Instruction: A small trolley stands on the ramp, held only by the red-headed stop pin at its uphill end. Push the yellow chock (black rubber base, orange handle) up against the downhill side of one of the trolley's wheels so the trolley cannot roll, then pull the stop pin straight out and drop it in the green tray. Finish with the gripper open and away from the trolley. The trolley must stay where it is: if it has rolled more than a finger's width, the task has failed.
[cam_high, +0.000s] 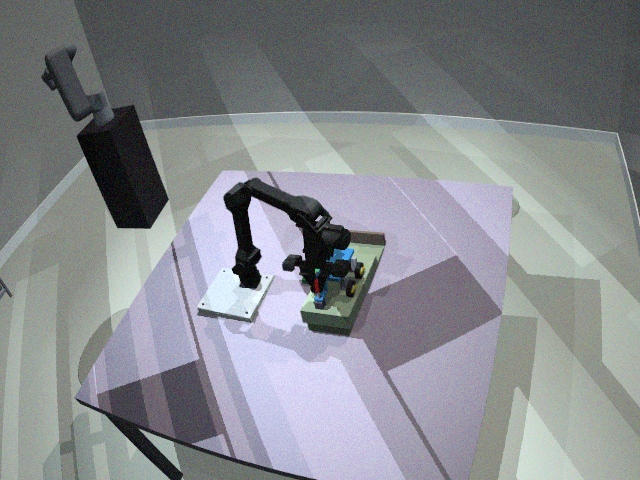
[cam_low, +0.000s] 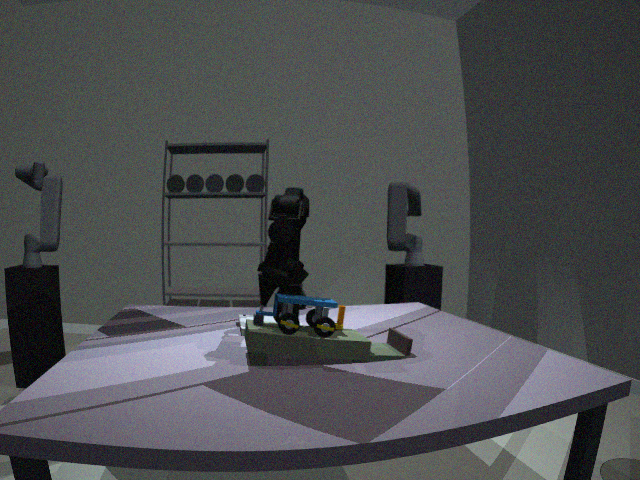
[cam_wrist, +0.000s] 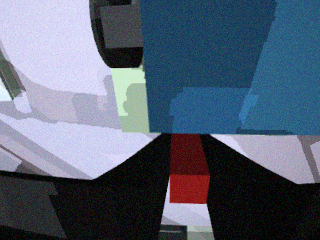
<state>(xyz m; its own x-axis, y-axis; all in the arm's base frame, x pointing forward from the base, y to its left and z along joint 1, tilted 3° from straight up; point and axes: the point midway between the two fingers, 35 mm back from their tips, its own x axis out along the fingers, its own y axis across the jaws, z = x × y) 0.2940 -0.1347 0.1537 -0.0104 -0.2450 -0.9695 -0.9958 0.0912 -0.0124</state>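
My gripper tip is now 190 mm to the right of the yellow chock, 50 mm above it and 20 mm past it. From my gripper tip the other things lie so: stop pin (right at my gripper tip); then blue trolley (100 mm to the left, 30 mm ahead, 20 mm below); then ramp (100 mm to the left, 90 mm below, 30 mm ahead).
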